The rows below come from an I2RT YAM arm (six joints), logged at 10 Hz.
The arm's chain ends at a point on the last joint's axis. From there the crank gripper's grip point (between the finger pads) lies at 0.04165 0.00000 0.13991 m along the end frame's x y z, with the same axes.
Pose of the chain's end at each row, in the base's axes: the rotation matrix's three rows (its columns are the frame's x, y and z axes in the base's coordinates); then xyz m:
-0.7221 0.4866 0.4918; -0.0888 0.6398 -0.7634; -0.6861 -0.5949 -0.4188; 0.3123 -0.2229 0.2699
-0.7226 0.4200 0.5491; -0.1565 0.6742 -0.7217; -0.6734 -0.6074 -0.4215; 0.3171 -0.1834 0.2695
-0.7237 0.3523 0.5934; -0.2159 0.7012 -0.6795; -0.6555 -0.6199 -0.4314; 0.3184 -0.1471 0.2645
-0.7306 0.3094 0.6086; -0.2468 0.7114 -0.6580; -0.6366 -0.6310 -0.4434; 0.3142 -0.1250 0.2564
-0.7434 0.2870 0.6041; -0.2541 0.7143 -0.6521; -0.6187 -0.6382 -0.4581; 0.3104 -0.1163 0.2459
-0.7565 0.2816 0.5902; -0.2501 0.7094 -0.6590; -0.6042 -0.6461 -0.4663; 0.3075 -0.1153 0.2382
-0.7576 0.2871 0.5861; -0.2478 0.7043 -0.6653; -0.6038 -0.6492 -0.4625; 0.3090 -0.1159 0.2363
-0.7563 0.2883 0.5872; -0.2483 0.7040 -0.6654; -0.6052 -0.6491 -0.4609; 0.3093 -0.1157 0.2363
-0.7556 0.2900 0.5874; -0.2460 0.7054 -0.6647; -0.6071 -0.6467 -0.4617; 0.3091 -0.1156 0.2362
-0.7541 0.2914 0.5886; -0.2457 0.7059 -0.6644; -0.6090 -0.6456 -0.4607; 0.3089 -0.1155 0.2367
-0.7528 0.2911 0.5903; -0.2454 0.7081 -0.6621; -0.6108 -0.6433 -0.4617; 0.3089 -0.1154 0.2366
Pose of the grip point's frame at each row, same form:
-0.7221 0.4866 0.4918; -0.0888 0.6398 -0.7634; -0.6861 -0.5949 -0.4188; 0.3510 -0.3334 0.1827
-0.7226 0.4200 0.5491; -0.1565 0.6742 -0.7217; -0.6734 -0.6074 -0.4215; 0.3638 -0.2909 0.1825
-0.7237 0.3523 0.5934; -0.2159 0.7012 -0.6795; -0.6555 -0.6199 -0.4314; 0.3713 -0.2512 0.1768
-0.7306 0.3094 0.6086; -0.2468 0.7114 -0.6580; -0.6366 -0.6310 -0.4434; 0.3689 -0.2273 0.1678
-0.7434 0.2870 0.6041; -0.2541 0.7143 -0.6521; -0.6187 -0.6382 -0.4581; 0.3640 -0.2181 0.1560
-0.7565 0.2816 0.5902; -0.2501 0.7094 -0.6590; -0.6042 -0.6461 -0.4663; 0.3586 -0.2179 0.1478
-0.7576 0.2871 0.5861; -0.2478 0.7043 -0.6653; -0.6038 -0.6492 -0.4625; 0.3594 -0.2193 0.1464
-0.7563 0.2883 0.5872; -0.2483 0.7040 -0.6654; -0.6052 -0.6491 -0.4609; 0.3600 -0.2191 0.1466
-0.7556 0.2900 0.5874; -0.2460 0.7054 -0.6647; -0.6071 -0.6467 -0.4617; 0.3598 -0.2188 0.1463
-0.7541 0.2914 0.5886; -0.2457 0.7059 -0.6644; -0.6090 -0.6456 -0.4607; 0.3598 -0.2187 0.1469
-0.7528 0.2911 0.5903; -0.2454 0.7081 -0.6621; -0.6108 -0.6433 -0.4617; 0.3601 -0.2183 0.1466

